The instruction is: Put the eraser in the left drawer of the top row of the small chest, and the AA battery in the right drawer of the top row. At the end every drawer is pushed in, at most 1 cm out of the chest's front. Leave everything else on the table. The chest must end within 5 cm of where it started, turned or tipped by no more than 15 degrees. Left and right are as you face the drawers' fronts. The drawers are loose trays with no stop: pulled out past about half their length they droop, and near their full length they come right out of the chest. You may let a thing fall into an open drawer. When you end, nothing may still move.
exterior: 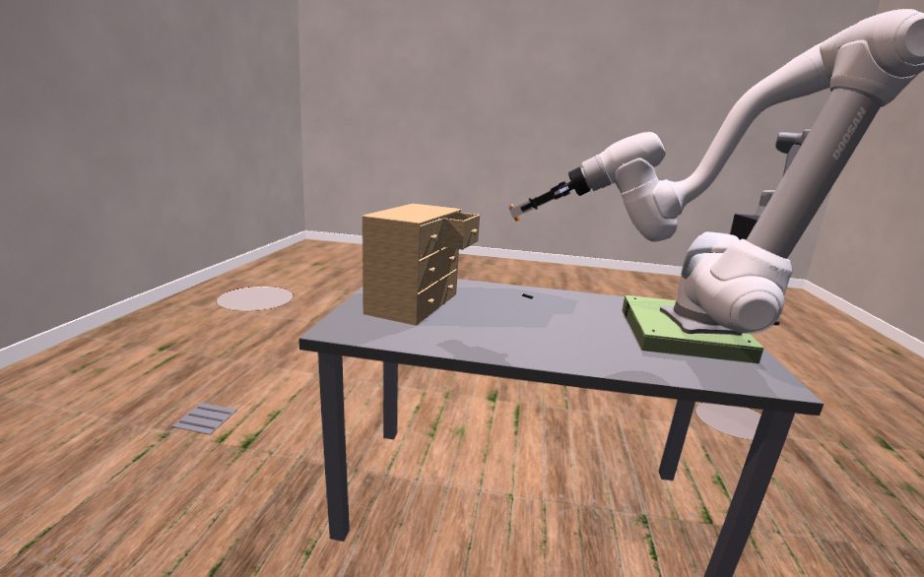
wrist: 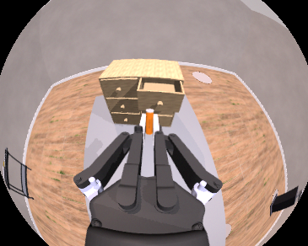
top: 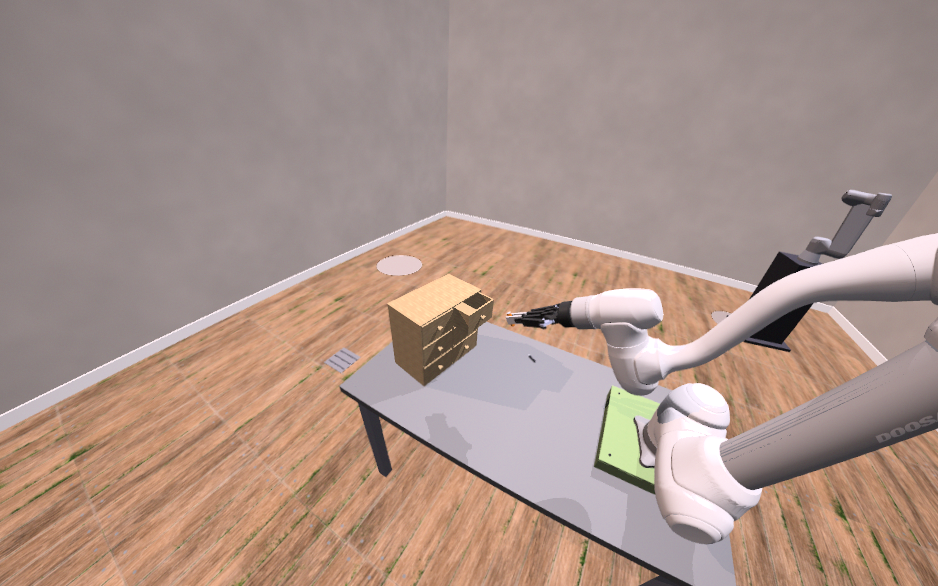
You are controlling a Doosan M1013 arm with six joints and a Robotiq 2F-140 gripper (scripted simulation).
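Now: the orange AA battery 2 cm ahead of my hand, 1 cm to the right of it and 1 cm below it. Also, from my hand: small dark object 34 cm below, 19 cm to the right, 8 cm behind; eraser 34 cm ahead, 13 cm below, 5 cm to the right.
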